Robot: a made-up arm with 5 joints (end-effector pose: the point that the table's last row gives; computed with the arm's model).
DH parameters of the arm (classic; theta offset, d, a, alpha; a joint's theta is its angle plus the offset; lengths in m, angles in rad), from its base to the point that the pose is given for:
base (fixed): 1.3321 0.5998 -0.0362 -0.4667
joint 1: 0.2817 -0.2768 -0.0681 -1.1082
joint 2: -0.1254 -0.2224 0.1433 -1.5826
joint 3: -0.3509 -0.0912 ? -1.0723
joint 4: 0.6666 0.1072 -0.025 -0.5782
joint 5: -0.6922 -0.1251 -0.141 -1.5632
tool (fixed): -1.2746 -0.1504 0 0
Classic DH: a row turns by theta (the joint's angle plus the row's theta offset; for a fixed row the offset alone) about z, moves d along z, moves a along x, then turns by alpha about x.
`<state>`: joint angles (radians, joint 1 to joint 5).
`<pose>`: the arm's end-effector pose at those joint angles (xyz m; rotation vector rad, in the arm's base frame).
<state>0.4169 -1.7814 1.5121 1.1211 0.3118</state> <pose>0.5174 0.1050 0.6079 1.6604 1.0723 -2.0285</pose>
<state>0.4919 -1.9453 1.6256 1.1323 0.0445</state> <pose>0.4950 0.0921 0.6148 1.4714 1.4931 -1.8787</pose>
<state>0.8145 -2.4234 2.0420 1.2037 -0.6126</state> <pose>0.5053 0.0706 0.5660 0.6838 2.5212 -1.5172</pose>
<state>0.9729 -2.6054 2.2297 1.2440 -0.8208</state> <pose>0.5227 0.0897 0.5127 -0.2692 -2.7352 1.4190</pose>
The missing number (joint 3, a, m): 0.0414
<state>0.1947 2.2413 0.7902 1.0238 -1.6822</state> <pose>0.2105 -0.1319 0.1871 -2.4256 -0.3044 -1.3569</pose>
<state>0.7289 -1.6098 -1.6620 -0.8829 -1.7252</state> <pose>0.4570 -0.1491 0.4734 -0.3827 -1.8590 -0.1908</pose>
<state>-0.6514 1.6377 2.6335 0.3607 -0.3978</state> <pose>0.2850 -0.2678 0.0544 -0.8494 -1.2837 -2.5576</pose>
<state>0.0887 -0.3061 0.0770 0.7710 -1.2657</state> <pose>0.2243 -0.0887 0.4238 -0.3911 0.5296 0.2493</pose>
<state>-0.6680 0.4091 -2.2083 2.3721 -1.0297</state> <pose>0.2193 -0.2974 0.4044 0.1148 1.6211 1.0535</pose>
